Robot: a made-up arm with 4 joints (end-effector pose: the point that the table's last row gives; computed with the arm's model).
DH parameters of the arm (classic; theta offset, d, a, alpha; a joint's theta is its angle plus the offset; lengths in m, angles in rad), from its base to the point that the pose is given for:
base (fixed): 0 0.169 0 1.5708
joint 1: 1.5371 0 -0.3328 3.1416
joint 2: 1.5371 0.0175 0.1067 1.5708
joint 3: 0 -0.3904 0.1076 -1.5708
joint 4: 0 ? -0.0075 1.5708
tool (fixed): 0 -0.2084 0 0
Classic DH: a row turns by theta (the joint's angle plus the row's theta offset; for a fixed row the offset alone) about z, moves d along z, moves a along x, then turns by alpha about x.
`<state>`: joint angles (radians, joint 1 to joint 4).
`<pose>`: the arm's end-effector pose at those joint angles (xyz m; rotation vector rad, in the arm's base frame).
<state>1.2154 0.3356 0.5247 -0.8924</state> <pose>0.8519 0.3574 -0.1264 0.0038 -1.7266 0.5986</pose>
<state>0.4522 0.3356 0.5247 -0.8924</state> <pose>0.4114 0.3574 -0.6334 0.2070 -0.9849 0.5065</pose>
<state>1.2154 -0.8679 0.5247 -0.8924</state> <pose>0.6612 0.3574 0.4897 -0.4351 -2.8787 0.6422</pose>
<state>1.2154 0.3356 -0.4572 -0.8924</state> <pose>1.0010 0.1152 0.0538 -0.0033 -1.7376 -0.5219</pose>
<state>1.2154 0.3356 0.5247 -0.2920</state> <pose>0.8443 0.3050 -0.2378 -0.1609 -1.1435 0.5315</pose>
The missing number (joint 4, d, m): 0.2393
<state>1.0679 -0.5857 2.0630 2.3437</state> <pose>0.5319 -0.1276 -0.0680 -1.9020 0.4232 -0.8674</pose>
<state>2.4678 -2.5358 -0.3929 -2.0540</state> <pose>0.0641 0.1254 -0.1158 -0.4009 -0.7642 0.0386</pose>
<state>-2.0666 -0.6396 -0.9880 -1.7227</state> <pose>-0.5810 -0.1136 -0.1902 -0.9913 -0.2712 0.0040</pose>
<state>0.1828 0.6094 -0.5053 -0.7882</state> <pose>0.2267 0.1058 -0.8368 -0.2899 -0.3538 -0.4171</pose>
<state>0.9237 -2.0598 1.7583 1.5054</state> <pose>0.4293 -0.1262 0.3339 -1.4742 -1.0521 -1.1767</pose>
